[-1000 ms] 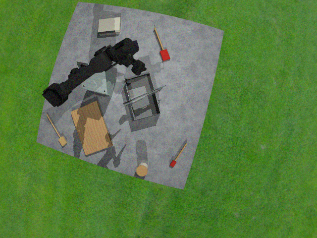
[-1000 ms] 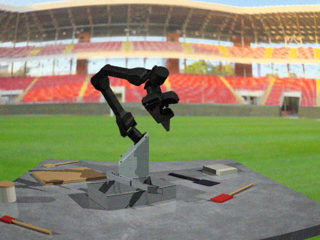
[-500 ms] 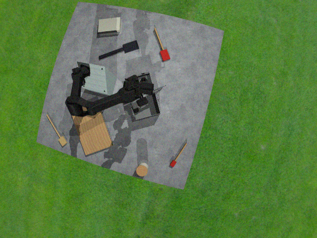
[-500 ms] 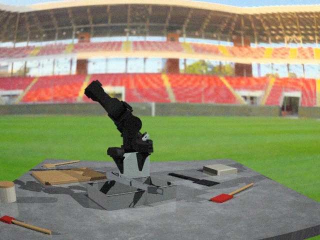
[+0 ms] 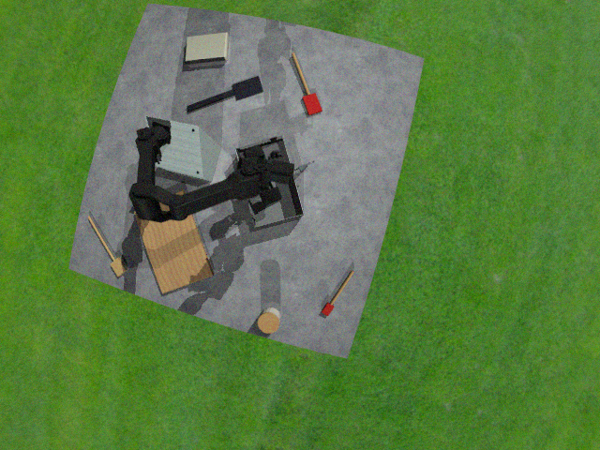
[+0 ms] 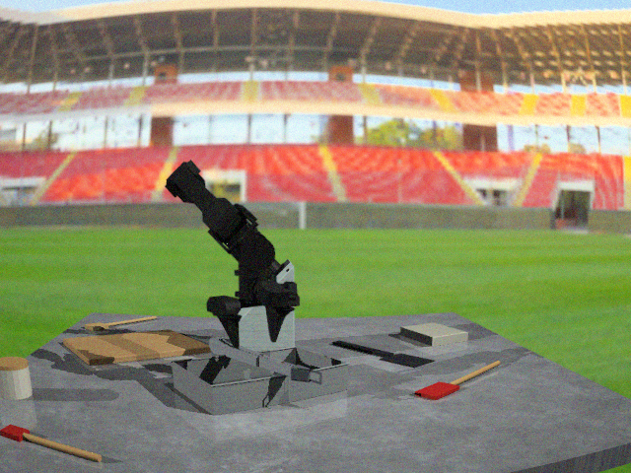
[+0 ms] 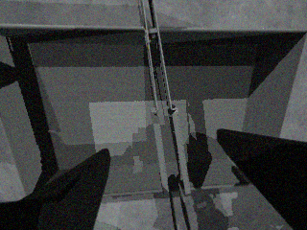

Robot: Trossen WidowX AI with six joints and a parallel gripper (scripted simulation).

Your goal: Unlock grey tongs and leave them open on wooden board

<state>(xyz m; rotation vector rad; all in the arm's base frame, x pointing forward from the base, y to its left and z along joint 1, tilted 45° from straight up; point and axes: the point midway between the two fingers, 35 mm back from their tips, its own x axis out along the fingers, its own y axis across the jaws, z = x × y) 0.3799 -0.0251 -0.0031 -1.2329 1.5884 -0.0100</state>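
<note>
The roasting tin is 7 cm below my gripper tip. Round my gripper tip: cream block (48 cm behind, 45 cm to the left, 9 cm below); wooden board (29 cm behind, 36 cm to the right, 9 cm below); black spatula (30 cm behind, 29 cm to the left, 10 cm below).
</note>
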